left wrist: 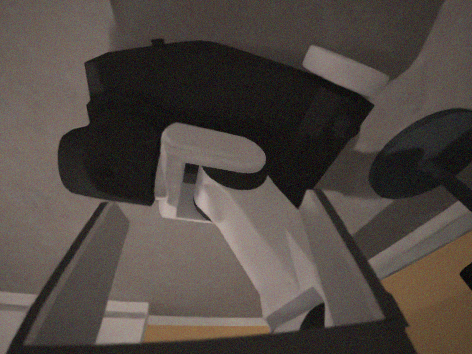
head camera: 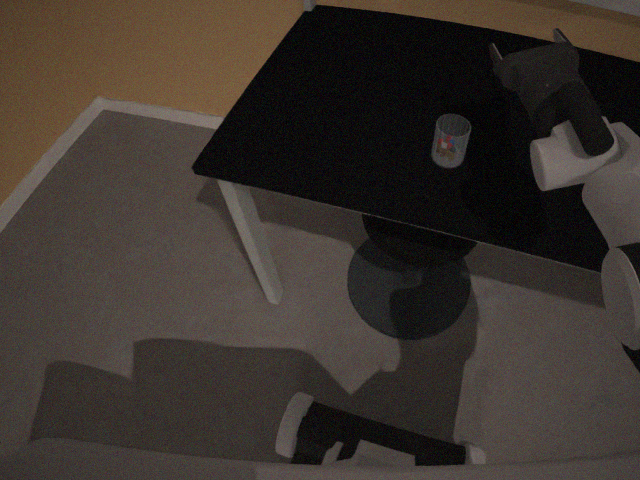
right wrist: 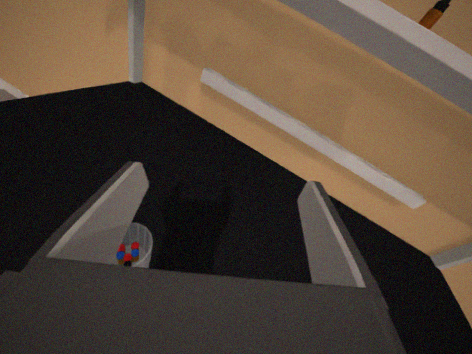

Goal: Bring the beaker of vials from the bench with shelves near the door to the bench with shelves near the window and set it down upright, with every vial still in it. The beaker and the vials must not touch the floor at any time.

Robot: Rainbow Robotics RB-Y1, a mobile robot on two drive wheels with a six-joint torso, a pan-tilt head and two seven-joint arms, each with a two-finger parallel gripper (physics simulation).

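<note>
A clear beaker [head camera: 451, 141] [right wrist: 143, 244] with several small vials [head camera: 445, 146] [right wrist: 128, 252], red, blue and brown, stands upright on the black bench top [head camera: 330, 118] [right wrist: 75, 135]. My right gripper [head camera: 527, 42] [right wrist: 224, 182] is open and empty above the bench. In the head camera view it is up and to the right of the beaker; in the right wrist view the beaker is partly hidden behind the left-hand finger. My left gripper [left wrist: 213, 206] is open and empty, pointing down over the robot's base and the floor; it does not show in the head camera view.
A round dark stool [head camera: 408, 289] [left wrist: 425, 155] stands partly under the bench's front edge. A pale bench leg [head camera: 250, 237] stands left of it. In the right wrist view, a shelf board [right wrist: 400, 45] runs above the bench, and a pale rail [right wrist: 310, 135] is on the wall behind.
</note>
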